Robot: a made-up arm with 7 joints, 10 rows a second.
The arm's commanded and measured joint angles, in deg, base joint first. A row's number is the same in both.
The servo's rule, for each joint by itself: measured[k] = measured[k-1] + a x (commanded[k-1-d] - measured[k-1]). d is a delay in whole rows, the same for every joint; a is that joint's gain. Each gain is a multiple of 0.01, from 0.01 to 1. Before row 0 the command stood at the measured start. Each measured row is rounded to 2 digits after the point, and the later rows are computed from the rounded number. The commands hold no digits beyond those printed.
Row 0, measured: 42.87 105.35 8.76 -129.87 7.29 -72.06 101.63
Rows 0 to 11, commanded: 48.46 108.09 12.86 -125.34 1.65 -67.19 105.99; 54.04 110.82 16.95 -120.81 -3.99 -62.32 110.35; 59.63 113.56 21.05 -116.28 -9.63 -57.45 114.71; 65.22 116.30 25.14 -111.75 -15.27 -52.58 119.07; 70.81 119.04 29.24 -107.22 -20.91 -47.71 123.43; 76.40 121.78 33.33 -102.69 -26.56 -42.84 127.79; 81.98 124.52 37.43 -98.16 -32.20 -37.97 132.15; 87.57 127.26 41.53 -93.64 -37.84 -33.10 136.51; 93.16 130.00 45.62 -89.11 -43.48 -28.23 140.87; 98.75 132.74 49.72 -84.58 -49.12 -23.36 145.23; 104.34 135.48 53.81 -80.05 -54.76 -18.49 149.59; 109.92 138.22 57.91 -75.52 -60.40 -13.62 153.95
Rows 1 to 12, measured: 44.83 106.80 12.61 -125.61 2.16 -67.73 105.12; 48.05 108.93 16.69 -121.10 -3.44 -62.92 109.30; 52.10 111.38 20.79 -116.57 -9.07 -58.05 113.63; 56.69 113.99 24.88 -112.04 -14.71 -53.18 117.98; 61.63 116.67 28.98 -107.51 -20.35 -48.31 122.34; 66.80 119.38 33.07 -102.98 -26.00 -43.44 126.70; 72.11 122.10 37.17 -98.45 -31.64 -38.57 131.06; 77.52 124.83 41.27 -93.93 -37.28 -33.70 135.42; 82.99 127.57 45.36 -89.40 -42.92 -28.83 139.78; 88.51 130.31 49.46 -84.87 -48.56 -23.96 144.14; 94.05 133.05 53.55 -80.34 -54.20 -19.09 148.50; 99.60 135.79 57.65 -75.81 -59.84 -14.22 152.86
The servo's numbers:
d 0
a 0.35 0.53 0.94 0.94 0.91 0.89 0.80

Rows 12 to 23, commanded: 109.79 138.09 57.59 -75.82 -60.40 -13.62 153.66; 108.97 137.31 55.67 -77.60 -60.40 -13.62 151.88; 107.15 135.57 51.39 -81.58 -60.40 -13.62 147.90; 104.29 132.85 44.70 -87.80 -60.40 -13.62 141.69; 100.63 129.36 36.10 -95.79 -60.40 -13.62 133.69; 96.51 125.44 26.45 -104.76 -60.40 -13.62 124.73; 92.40 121.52 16.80 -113.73 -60.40 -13.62 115.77; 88.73 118.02 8.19 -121.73 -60.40 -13.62 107.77; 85.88 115.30 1.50 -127.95 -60.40 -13.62 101.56; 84.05 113.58 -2.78 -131.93 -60.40 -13.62 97.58; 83.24 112.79 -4.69 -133.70 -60.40 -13.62 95.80; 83.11 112.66 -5.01 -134.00 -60.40 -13.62 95.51
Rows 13 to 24, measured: 103.17 137.01 57.59 -75.82 -60.35 -13.69 153.50; 105.20 137.17 55.79 -77.49 -60.40 -13.63 152.20; 105.88 136.32 51.65 -81.33 -60.40 -13.62 148.76; 105.32 134.48 45.12 -87.41 -60.40 -13.62 143.10; 103.68 131.77 36.64 -95.29 -60.40 -13.62 135.57; 101.17 128.42 27.06 -104.19 -60.40 -13.62 126.90; 98.10 124.76 17.42 -113.16 -60.40 -13.62 118.00; 94.82 121.19 8.74 -121.22 -60.40 -13.62 109.82; 91.69 118.07 1.93 -127.55 -60.40 -13.62 103.21; 89.02 115.69 -2.50 -131.67 -60.40 -13.62 98.71; 87.00 114.15 -4.56 -133.58 -60.40 -13.62 96.38; 85.64 113.36 -4.98 -133.97 -60.40 -13.62 95.68
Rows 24 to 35, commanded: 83.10 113.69 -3.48 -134.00 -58.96 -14.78 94.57; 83.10 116.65 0.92 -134.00 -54.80 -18.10 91.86; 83.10 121.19 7.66 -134.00 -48.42 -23.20 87.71; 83.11 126.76 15.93 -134.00 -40.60 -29.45 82.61; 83.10 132.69 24.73 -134.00 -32.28 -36.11 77.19; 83.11 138.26 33.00 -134.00 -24.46 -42.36 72.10; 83.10 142.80 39.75 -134.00 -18.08 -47.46 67.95; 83.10 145.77 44.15 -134.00 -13.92 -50.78 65.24; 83.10 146.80 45.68 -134.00 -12.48 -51.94 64.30; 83.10 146.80 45.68 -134.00 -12.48 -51.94 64.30; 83.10 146.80 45.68 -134.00 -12.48 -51.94 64.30; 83.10 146.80 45.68 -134.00 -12.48 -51.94 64.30
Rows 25 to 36, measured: 84.75 113.53 -3.57 -134.00 -59.09 -14.65 94.79; 84.17 115.18 0.65 -134.00 -55.19 -17.72 92.45; 83.80 118.37 7.24 -134.00 -49.03 -22.60 88.66; 83.56 122.82 15.41 -134.00 -41.36 -28.70 83.82; 83.40 128.05 24.17 -134.00 -33.10 -35.29 78.52; 83.30 133.46 32.47 -134.00 -25.24 -41.58 73.38; 83.23 138.41 39.31 -134.00 -18.72 -46.81 69.04; 83.18 142.31 43.86 -134.00 -14.35 -50.34 66.00; 83.15 144.69 45.57 -134.00 -12.65 -51.76 64.64; 83.13 145.81 45.67 -134.00 -12.50 -51.92 64.37; 83.12 146.33 45.68 -134.00 -12.48 -51.94 64.31; 83.11 146.58 45.68 -134.00 -12.48 -51.94 64.30
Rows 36 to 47, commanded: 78.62 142.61 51.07 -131.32 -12.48 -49.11 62.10; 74.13 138.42 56.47 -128.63 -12.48 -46.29 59.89; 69.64 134.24 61.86 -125.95 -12.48 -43.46 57.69; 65.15 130.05 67.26 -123.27 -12.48 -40.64 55.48; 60.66 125.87 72.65 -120.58 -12.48 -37.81 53.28; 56.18 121.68 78.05 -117.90 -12.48 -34.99 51.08; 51.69 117.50 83.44 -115.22 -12.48 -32.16 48.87; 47.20 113.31 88.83 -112.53 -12.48 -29.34 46.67; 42.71 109.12 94.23 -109.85 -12.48 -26.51 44.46; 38.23 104.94 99.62 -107.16 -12.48 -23.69 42.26; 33.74 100.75 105.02 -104.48 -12.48 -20.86 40.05; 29.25 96.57 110.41 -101.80 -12.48 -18.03 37.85
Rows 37 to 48, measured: 81.54 144.48 50.75 -131.48 -12.48 -49.42 62.54; 78.95 141.27 56.13 -128.80 -12.48 -46.63 60.42; 75.69 137.54 61.52 -126.12 -12.48 -43.81 58.24; 72.00 133.57 66.92 -123.44 -12.48 -40.99 56.03; 68.03 129.49 72.31 -120.75 -12.48 -38.16 53.83; 63.88 125.35 77.71 -118.07 -12.48 -35.34 51.63; 59.61 121.19 83.10 -115.39 -12.48 -32.51 49.42; 55.27 117.01 88.49 -112.70 -12.48 -29.69 47.22; 50.87 112.83 93.89 -110.02 -12.48 -26.86 45.01; 46.45 108.65 99.28 -107.33 -12.48 -24.04 42.81; 42.00 104.46 104.68 -104.65 -12.48 -21.21 40.60; 37.54 100.28 110.07 -101.97 -12.48 -18.38 38.40
